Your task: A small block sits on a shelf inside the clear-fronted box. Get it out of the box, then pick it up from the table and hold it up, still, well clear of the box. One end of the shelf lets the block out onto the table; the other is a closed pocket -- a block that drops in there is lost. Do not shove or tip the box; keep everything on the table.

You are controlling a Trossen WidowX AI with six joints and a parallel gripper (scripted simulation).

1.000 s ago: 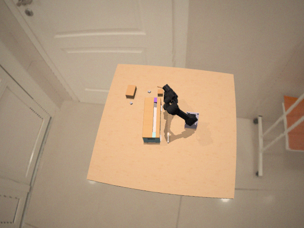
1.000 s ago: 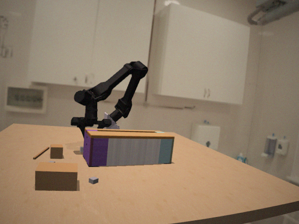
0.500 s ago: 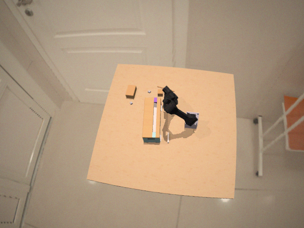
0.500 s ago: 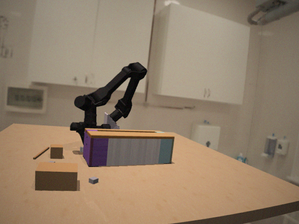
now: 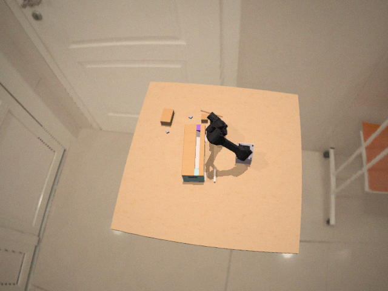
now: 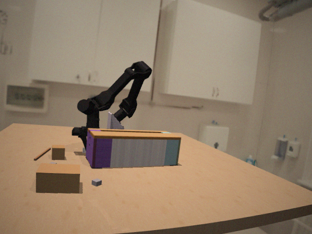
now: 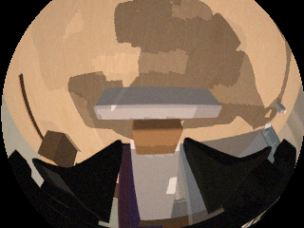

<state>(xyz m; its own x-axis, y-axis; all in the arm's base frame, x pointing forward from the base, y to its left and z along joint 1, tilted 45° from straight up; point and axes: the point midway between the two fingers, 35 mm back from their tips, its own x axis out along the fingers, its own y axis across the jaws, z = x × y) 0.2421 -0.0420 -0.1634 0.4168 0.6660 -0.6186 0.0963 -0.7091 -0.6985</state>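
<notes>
The small brown block is 20 mm behind my gripper tip. From my gripper tip the other things lie so: thin stick (10 mm ahead, 220 mm to the right, 20 mm below); then wooden block (350 mm ahead, 140 mm to the right, 10 mm above); then long box (50 mm ahead, 160 mm to the left, 40 mm above).
</notes>
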